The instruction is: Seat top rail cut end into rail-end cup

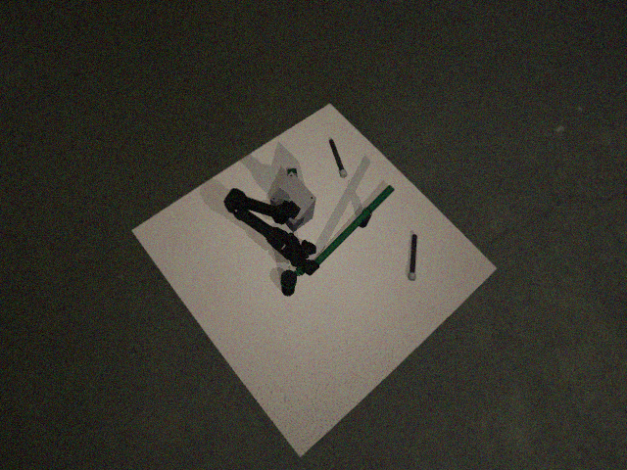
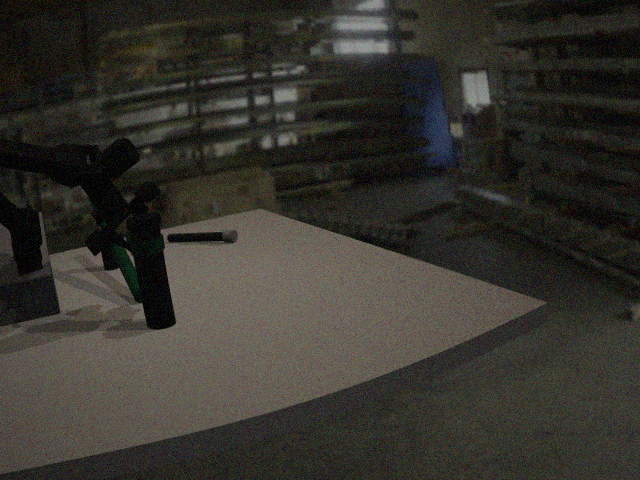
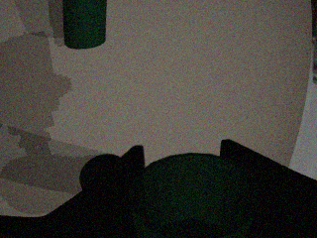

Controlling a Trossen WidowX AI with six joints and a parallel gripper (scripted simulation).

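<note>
The green rail-end cup lies 3 cm to the right of my gripper tip, 3 cm above it and 2 cm behind it. The rest, counted from my gripper tip: thinner post: 42 cm to the left, 2 cm below, 2 cm behind; then green band: 5 cm to the right, 3 cm above, 2 cm behind.
</note>
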